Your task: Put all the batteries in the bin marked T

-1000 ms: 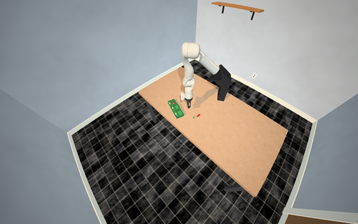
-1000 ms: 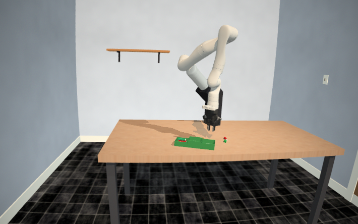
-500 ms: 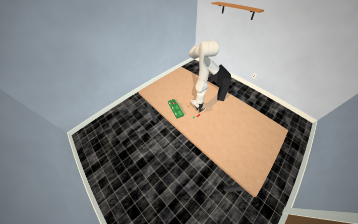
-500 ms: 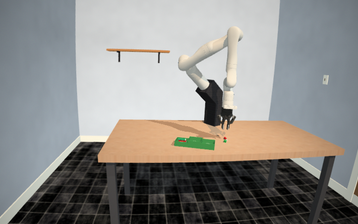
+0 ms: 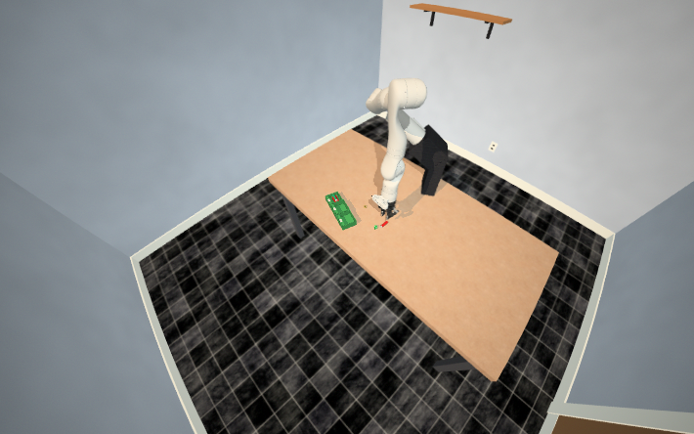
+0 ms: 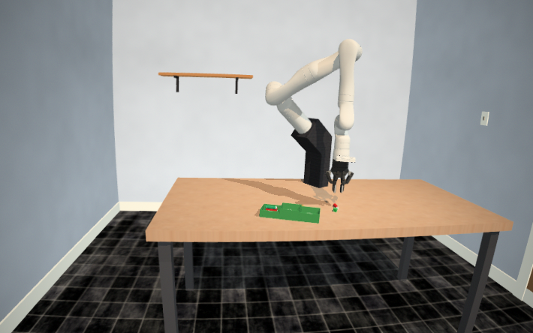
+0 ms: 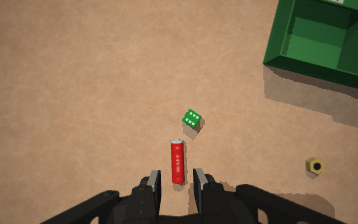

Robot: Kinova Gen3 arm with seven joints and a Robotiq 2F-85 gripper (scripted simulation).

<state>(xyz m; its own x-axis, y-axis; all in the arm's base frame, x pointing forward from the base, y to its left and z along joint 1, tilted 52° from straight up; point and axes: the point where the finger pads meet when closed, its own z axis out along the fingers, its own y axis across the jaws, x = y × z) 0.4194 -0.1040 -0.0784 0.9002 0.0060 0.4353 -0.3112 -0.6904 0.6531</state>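
Right now my hand is 90 mm above the red battery. Also, from my hand: green die (90 mm below, 40 mm ahead, 30 mm to the right); joined green bins (260 mm to the right, 70 mm below, 30 mm ahead); small yellow nut (150 mm to the right, 90 mm below, 70 mm behind).
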